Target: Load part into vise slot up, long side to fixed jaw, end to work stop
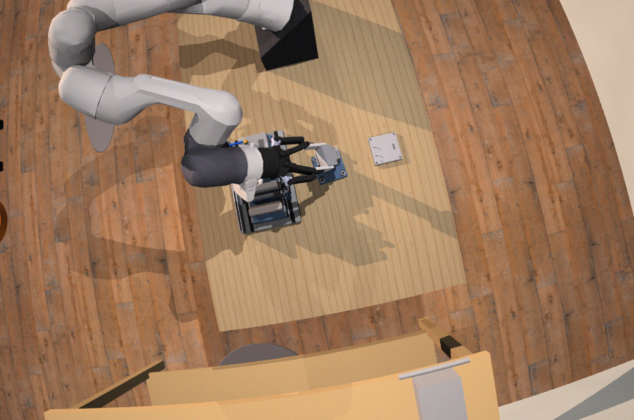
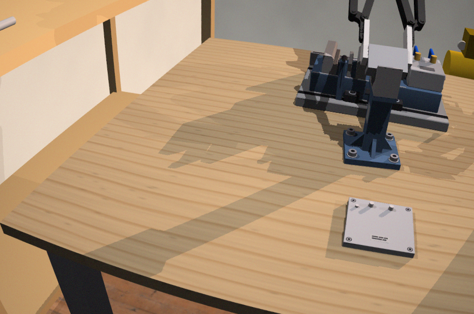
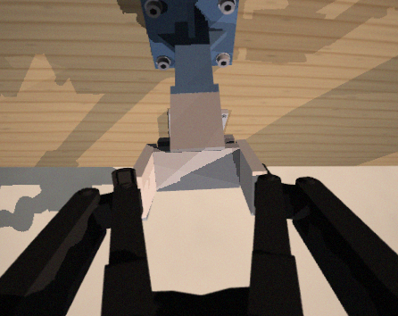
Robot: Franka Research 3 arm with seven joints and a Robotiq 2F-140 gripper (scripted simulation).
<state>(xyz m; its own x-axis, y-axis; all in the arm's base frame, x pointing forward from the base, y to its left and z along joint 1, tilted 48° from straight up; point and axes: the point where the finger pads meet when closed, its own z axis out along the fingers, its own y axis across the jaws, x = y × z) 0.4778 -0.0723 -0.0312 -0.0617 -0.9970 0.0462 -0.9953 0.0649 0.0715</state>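
Now: the part 20 mm to the left of my hand and 20 mm below it. The rest, counted from my hand: work stop 150 mm to the right, 80 mm below, 50 mm ahead; then v-block post 120 mm below, 20 mm to the left; then work stop post 120 mm to the right, 120 mm below, 50 mm ahead.
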